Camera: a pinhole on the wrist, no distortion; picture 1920 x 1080 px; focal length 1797.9 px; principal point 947.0 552.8 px. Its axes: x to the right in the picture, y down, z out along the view. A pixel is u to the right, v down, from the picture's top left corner.
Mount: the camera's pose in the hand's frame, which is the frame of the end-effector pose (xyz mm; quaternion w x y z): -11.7 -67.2 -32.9 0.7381 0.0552 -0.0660 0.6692
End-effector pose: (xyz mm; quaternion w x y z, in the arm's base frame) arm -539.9 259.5 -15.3 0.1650 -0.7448 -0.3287 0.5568
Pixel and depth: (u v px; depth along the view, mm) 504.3 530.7 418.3
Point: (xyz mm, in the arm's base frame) -956.7 373.2 32.6
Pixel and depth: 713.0 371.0 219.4
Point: -748.1 337.9 7.2
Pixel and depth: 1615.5 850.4 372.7
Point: -883.0 161.9 -89.2
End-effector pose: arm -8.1 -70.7 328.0 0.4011 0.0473 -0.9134 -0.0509
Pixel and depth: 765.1 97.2 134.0
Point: -86.7 -173.2 261.6
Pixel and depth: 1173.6 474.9 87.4
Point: -39.5 -137.5 275.0
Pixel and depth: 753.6 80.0 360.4
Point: -280.7 -236.3 143.4
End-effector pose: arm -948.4 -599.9 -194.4 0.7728 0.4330 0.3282 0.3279
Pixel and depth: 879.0 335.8 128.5
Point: -853.5 -681.0 -240.7
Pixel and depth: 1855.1 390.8 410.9
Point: -619.7 -731.3 20.3
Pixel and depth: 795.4 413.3 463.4
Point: -571.1 -858.8 -191.7
